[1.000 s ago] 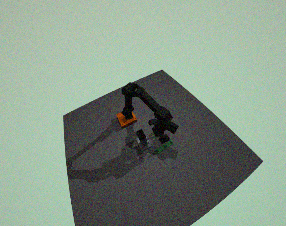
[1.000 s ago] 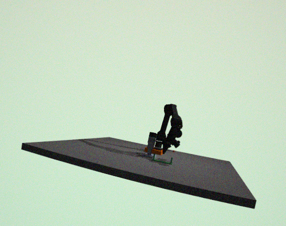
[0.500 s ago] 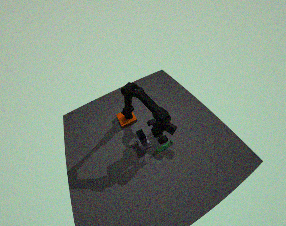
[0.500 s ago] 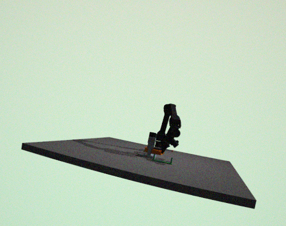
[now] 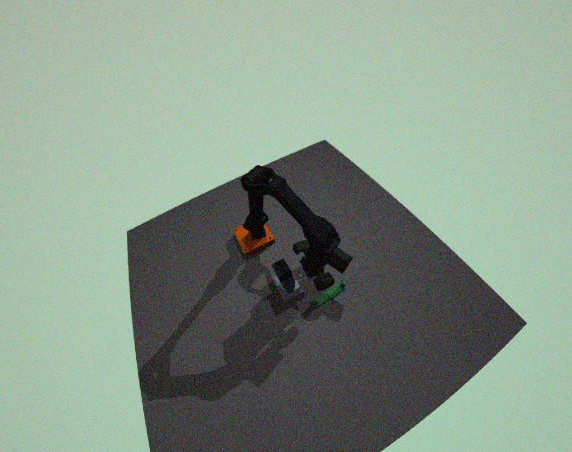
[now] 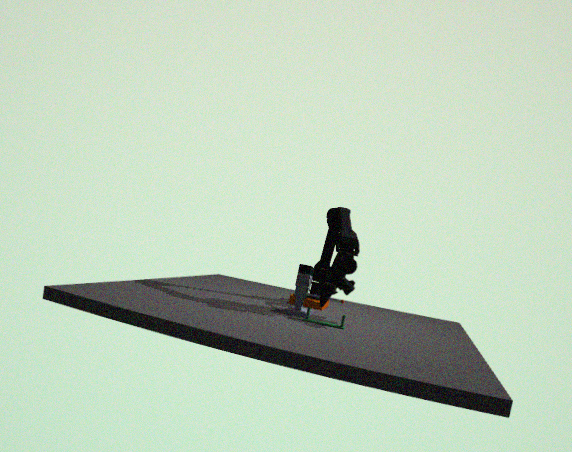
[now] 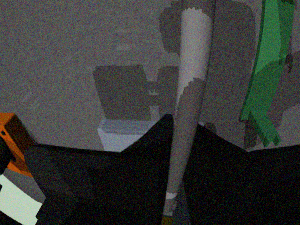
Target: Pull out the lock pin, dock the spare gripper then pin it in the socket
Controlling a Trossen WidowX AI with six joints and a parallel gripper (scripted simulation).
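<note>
Now: the grey mount 8 cm to the right of my gripper tip and 1 cm above it. Also, from my gripper tip: green rest (8 cm ahead, 5 cm to the left, 2 cm below); then spare gripper (8 cm to the right, 8 cm above, 1 cm ahead).
</note>
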